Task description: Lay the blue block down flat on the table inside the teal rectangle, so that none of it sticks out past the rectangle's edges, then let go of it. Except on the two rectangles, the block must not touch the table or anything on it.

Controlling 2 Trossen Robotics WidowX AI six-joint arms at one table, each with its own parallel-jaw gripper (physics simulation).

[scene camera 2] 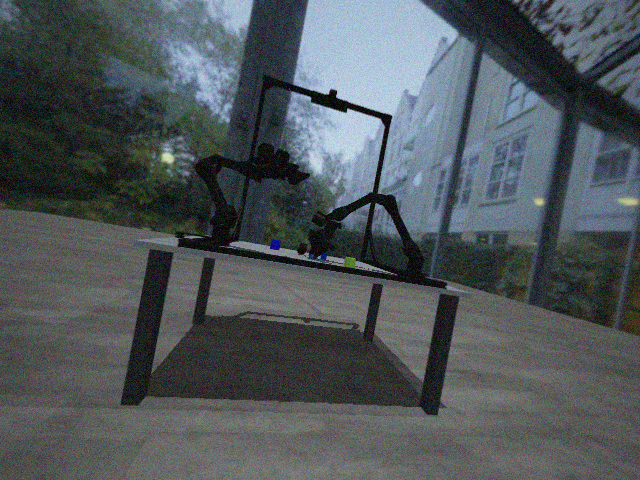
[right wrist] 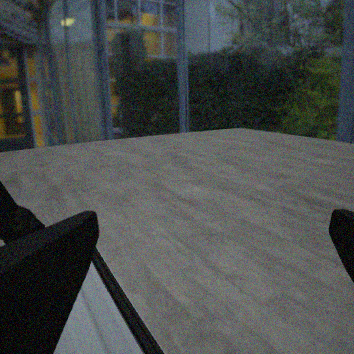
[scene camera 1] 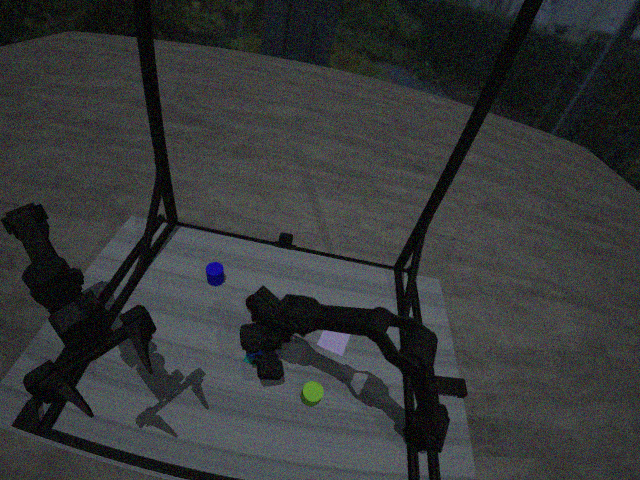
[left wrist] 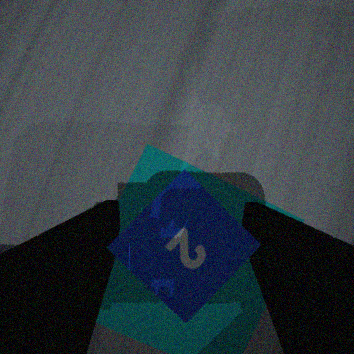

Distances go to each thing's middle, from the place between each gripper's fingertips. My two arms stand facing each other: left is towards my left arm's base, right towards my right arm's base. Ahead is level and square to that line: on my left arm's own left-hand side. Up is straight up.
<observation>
Right now the teal rectangle [left wrist: 128, 306] is 2 cm to the left of my left hand, 1 cm below it and 1 cm behind it.
Now: the teal rectangle 270 mm behind my right hand, 120 mm to the left of it and 340 mm below it.
</observation>
